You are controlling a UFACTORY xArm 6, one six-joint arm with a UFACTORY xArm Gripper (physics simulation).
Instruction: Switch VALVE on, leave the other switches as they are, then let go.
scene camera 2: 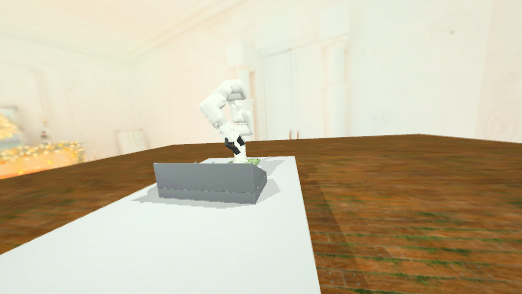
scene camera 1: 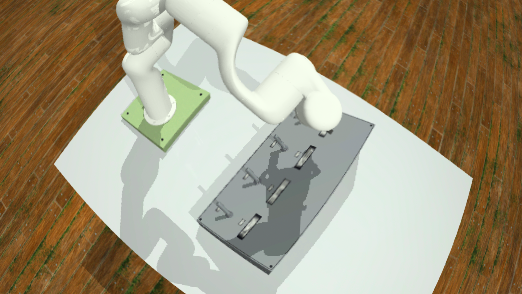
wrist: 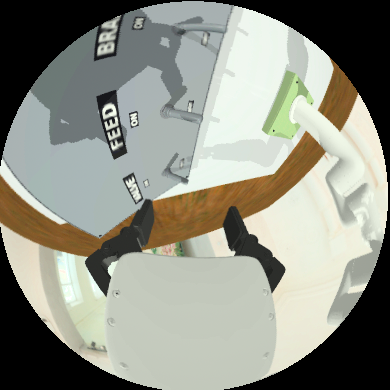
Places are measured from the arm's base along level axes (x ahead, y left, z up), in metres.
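Where they show: gripper, fingertip midpoint: (scene camera 2: 240,149) (wrist: 190,212); arm's base at its link origin: (scene camera 2: 240,161) (scene camera 1: 160,110) (wrist: 296,108).
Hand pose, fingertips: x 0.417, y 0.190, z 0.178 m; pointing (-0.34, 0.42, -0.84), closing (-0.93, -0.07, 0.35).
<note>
Things, the pixels of their top centre, and the offset from my fingertips. "pt": a spot on its surface instead. Level surfaces: height alone.
- VALVE lever at a spot on its surface: (wrist: 177,177) pt 0.012 m back, 0.045 m left, 0.088 m down
- FEED lever at its top centre: (wrist: 188,120) (scene camera 1: 280,138) 0.009 m back, 0.071 m right, 0.074 m down
- small label at a spot on its surface: (wrist: 182,163) pt 0.034 m back, 0.050 m left, 0.129 m down
- VALVE nameplate at a spot on its surface: (wrist: 133,188) pt 0.070 m ahead, 0.046 m left, 0.081 m down
- FEED nameplate at a spot on its surface: (wrist: 112,124) pt 0.073 m ahead, 0.072 m right, 0.082 m down
- white table at its surface level: 0.204 m down
The VALVE lever (wrist: 177,177) on the grey panel (scene camera 1: 342,145) (scene camera 2: 205,177) (wrist: 55,170) projects toward the panel's robot-side edge, away from its ON label (wrist: 146,183). It leans much like the FEED lever (wrist: 183,115) (scene camera 1: 279,143). The small label (wrist: 182,163) beside it is too small to read. The VALVE nameplate (wrist: 133,188) is near the panel's corner. My gripper (wrist: 190,212) (scene camera 2: 240,148) is open and empty, raised above the panel and apart from the levers. In scene camera 1 the wrist hides the fingers and most of the VALVE lever.
The FEED nameplate (wrist: 112,124) and a partly visible nameplate starting BRA (wrist: 107,40) lie farther along the panel. The lever (wrist: 205,28) beside the latter projects toward the same edge. The green base plate (scene camera 1: 187,105) (wrist: 281,110) stands on the white table (scene camera 1: 400,200) (scene camera 2: 200,245).
</note>
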